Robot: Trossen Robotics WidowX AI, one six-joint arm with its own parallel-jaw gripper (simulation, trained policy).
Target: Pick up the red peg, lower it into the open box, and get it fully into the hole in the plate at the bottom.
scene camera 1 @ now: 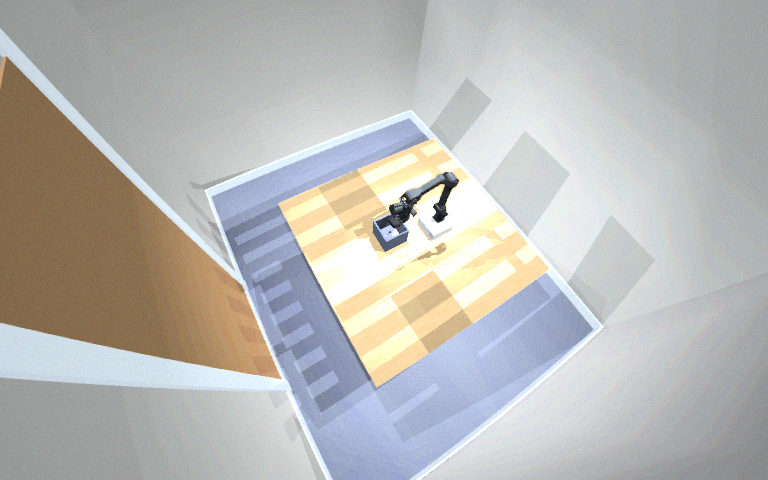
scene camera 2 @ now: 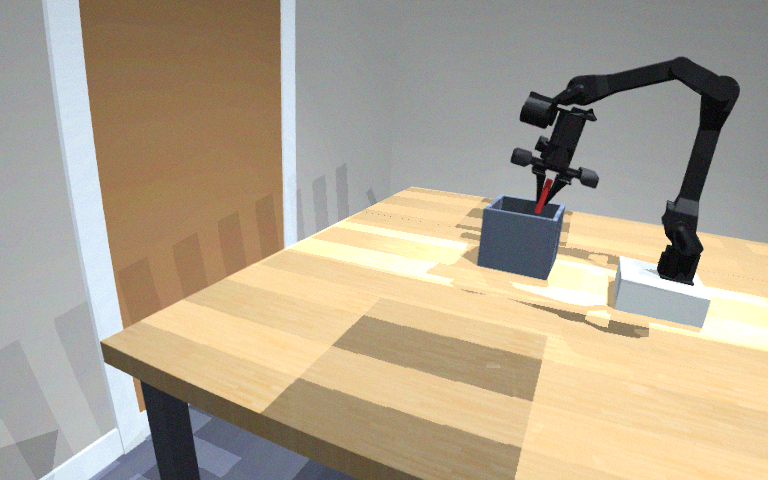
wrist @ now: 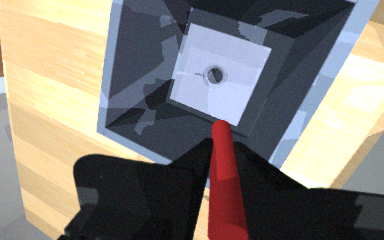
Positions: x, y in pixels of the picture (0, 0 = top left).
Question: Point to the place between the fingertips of the gripper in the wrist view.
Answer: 221, 146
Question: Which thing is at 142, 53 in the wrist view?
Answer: A blue-grey box.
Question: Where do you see a pale plate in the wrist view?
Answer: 241, 62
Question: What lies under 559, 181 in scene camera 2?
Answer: The gripper.
